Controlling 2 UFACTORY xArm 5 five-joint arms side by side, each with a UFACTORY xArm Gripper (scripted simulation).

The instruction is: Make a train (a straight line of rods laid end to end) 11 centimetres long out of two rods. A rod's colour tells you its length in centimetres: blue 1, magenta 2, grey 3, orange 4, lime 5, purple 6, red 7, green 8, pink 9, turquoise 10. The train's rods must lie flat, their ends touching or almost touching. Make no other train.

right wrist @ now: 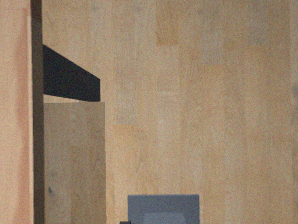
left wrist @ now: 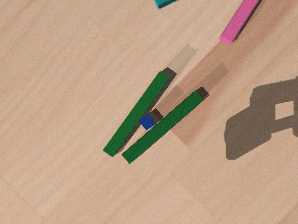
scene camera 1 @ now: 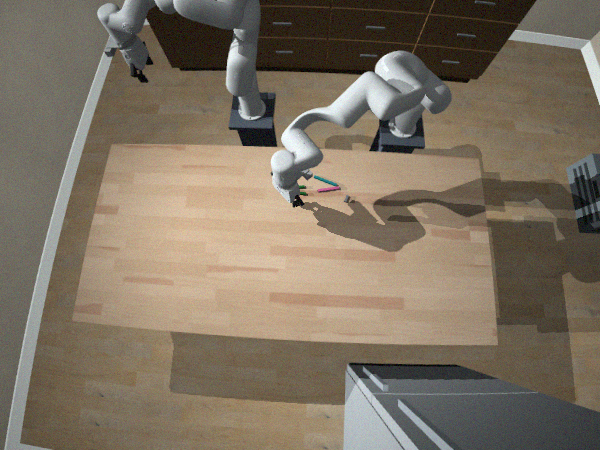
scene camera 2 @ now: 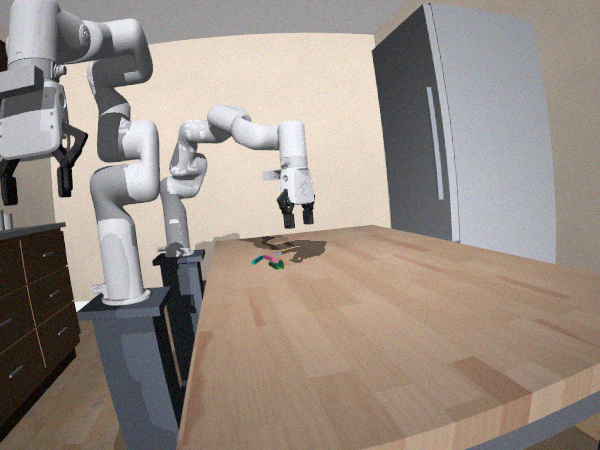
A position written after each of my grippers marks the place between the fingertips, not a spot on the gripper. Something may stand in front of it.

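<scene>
You've got my left gripper (scene camera 2: 299,226) showing here, along with my right gripper (scene camera 2: 37,201), and scene camera 1 catches the right gripper as well (scene camera 1: 147,73). There's a green rod (left wrist: 194,99) too, and also a green rod (left wrist: 161,79).
</scene>
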